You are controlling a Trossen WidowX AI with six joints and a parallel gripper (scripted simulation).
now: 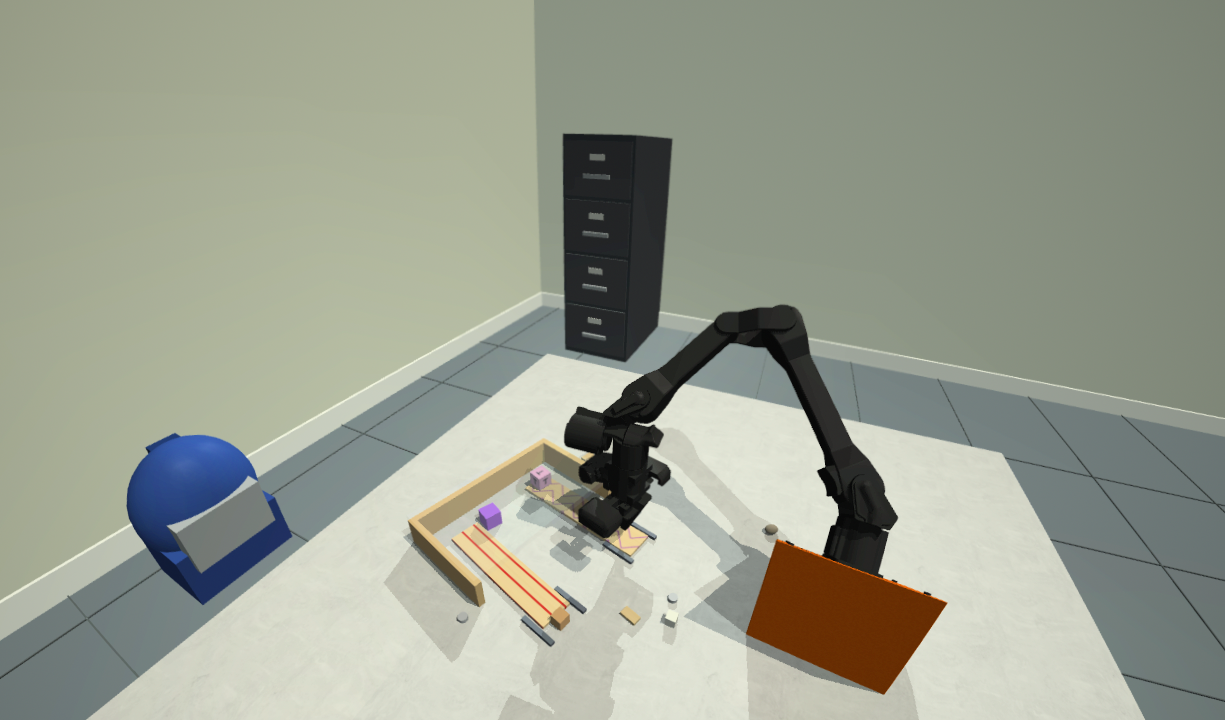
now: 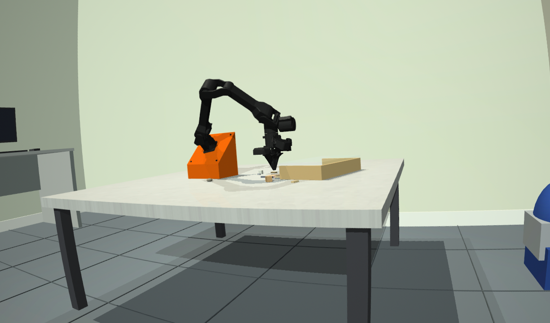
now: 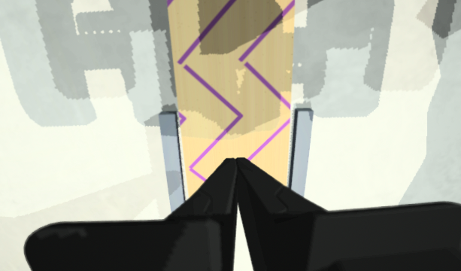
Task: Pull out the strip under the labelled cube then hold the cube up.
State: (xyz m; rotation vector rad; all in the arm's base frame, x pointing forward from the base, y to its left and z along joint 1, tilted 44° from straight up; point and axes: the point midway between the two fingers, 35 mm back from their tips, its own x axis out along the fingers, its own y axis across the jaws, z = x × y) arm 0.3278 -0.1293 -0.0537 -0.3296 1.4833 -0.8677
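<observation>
Right now my gripper tip is 90 mm short of the zigzag strip, 30 mm to the left of it and 20 mm above it. Also, from my gripper tip: labelled cube 200 mm ahead, 70 mm to the right, 10 mm below.
</observation>
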